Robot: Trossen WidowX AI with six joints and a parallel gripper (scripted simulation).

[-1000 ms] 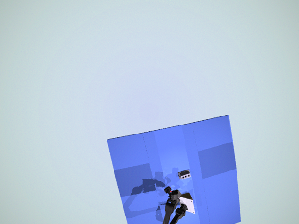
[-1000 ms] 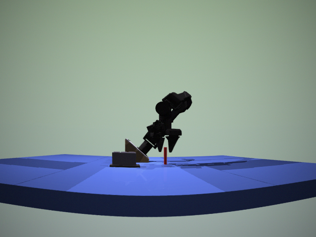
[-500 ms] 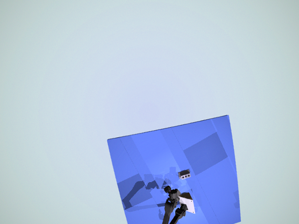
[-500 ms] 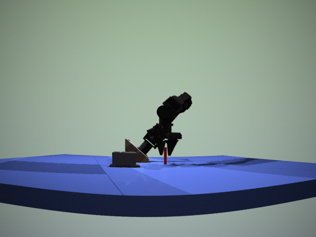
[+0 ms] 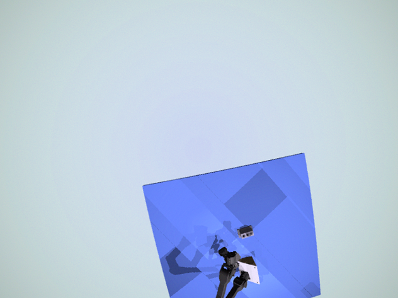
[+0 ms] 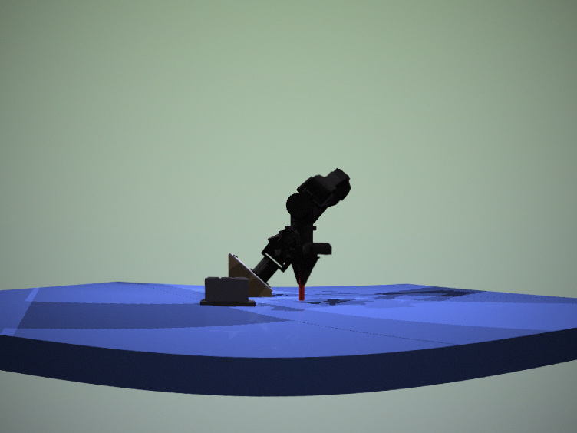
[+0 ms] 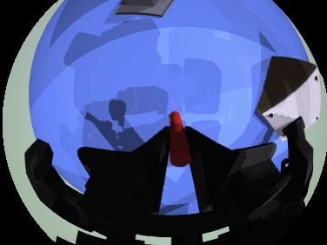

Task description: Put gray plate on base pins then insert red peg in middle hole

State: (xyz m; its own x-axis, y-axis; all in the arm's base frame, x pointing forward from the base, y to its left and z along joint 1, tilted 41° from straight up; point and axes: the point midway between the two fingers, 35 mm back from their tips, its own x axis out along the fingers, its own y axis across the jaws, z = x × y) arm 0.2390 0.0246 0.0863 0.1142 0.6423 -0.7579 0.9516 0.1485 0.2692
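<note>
My gripper tip is 19 cm to the left of the gray plate and 8 cm short of it. Round my gripper tip: dark base 19 cm to the right, 8 cm ahead, 3 cm below; then red peg right at my gripper tip.
</note>
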